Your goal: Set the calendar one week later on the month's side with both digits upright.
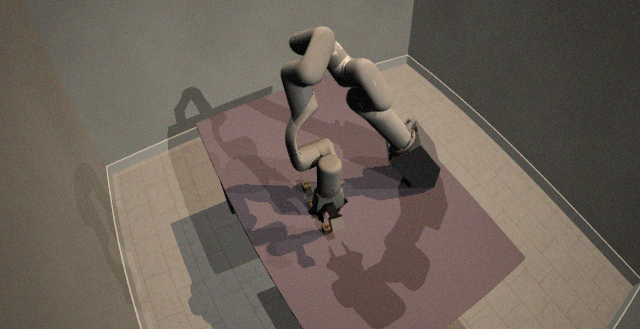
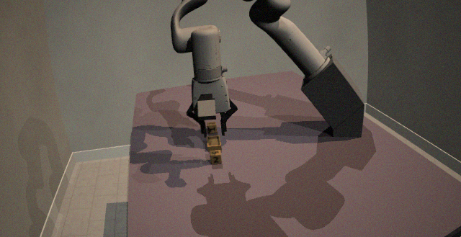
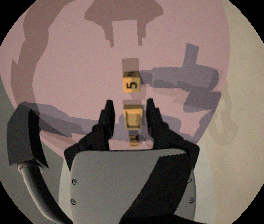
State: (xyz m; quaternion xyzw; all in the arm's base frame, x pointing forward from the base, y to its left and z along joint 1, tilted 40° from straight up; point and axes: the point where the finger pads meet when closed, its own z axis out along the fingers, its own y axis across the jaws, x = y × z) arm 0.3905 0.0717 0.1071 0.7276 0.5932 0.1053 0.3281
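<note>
Now: hand 90 mm above the yellow digit cube. From my hand the other things lie so: tray 30 mm behind, 100 mm to the right, 100 mm below.
</note>
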